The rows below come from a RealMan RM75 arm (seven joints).
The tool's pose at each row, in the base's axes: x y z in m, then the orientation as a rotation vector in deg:
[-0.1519 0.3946 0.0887 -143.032 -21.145 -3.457]
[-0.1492 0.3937 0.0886 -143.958 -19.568 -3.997]
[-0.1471 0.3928 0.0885 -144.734 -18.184 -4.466]
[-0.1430 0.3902 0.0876 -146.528 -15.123 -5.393]
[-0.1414 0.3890 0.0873 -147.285 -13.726 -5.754]
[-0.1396 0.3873 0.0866 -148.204 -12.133 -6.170]
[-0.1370 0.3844 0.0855 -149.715 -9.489 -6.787]
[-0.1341 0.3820 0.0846 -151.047 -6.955 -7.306]
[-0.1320 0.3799 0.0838 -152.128 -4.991 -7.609]
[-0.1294 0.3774 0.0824 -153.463 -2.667 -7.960]
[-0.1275 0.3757 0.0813 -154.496 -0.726 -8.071]
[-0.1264 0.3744 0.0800 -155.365 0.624 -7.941]
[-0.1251 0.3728 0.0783 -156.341 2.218 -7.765]
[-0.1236 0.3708 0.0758 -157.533 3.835 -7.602]
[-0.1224 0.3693 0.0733 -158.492 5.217 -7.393]
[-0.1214 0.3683 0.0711 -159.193 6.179 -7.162]
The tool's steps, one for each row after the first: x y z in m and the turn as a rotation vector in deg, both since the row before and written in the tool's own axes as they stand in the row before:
[0.0024 0.0015 -0.0006 -0.836 0.648 1.079]
[0.0018 0.0013 -0.0005 -0.710 0.564 0.940]
[0.0033 0.0036 -0.0008 -1.677 1.143 2.088]
[0.0013 0.0015 -0.0004 -0.717 0.477 0.954]
[0.0014 0.0021 -0.0003 -0.887 0.536 1.081]
[0.0021 0.0035 -0.0005 -1.484 0.828 1.791]
[0.0025 0.0029 -0.0003 -1.338 0.740 1.708]
[0.0019 0.0024 -0.0002 -1.103 0.493 1.327]
[0.0023 0.0031 0.0003 -1.388 0.568 1.552]
[0.0018 0.0021 0.0004 -1.090 0.345 1.314]
[0.0010 0.0018 0.0007 -0.910 0.086 0.933]
[0.0012 0.0022 0.0010 -1.036 0.087 1.097]
[0.0014 0.0028 0.0016 -1.267 0.094 1.087]
[0.0011 0.0023 0.0019 -1.032 0.032 0.932]
[0.0009 0.0017 0.0018 -0.756 -0.037 0.652]

